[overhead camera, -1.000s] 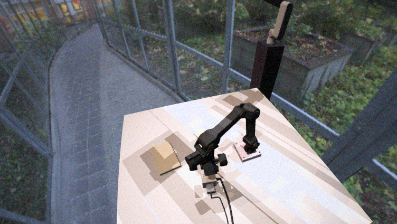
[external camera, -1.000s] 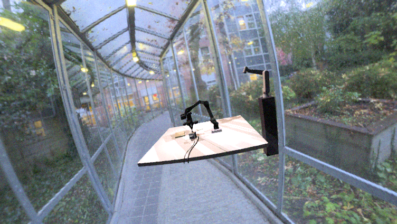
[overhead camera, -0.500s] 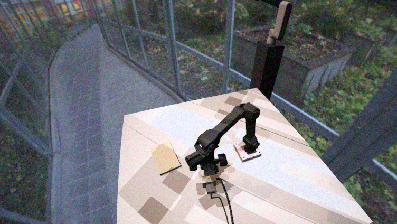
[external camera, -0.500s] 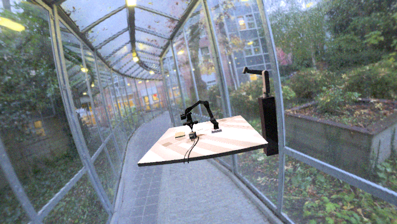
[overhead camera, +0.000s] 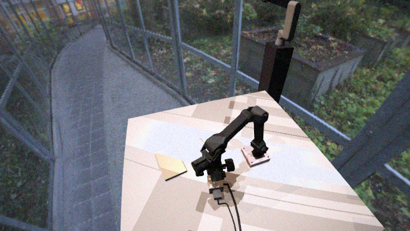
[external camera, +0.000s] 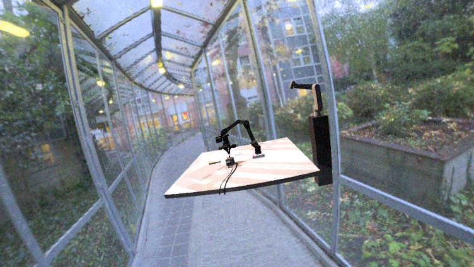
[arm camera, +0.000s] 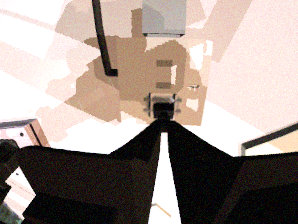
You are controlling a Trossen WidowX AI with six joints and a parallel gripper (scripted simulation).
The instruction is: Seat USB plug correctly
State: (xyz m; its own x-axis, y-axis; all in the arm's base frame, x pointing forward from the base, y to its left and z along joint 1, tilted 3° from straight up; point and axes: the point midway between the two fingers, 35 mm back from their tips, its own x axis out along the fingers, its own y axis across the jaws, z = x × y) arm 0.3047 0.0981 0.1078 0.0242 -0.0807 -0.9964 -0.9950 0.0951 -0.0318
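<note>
My gripper tip is now 2 cm above the usb plug. The rest, counted from my gripper tip: flat tan pad (23 cm ahead, 20 cm to the right, 10 cm below).
</note>
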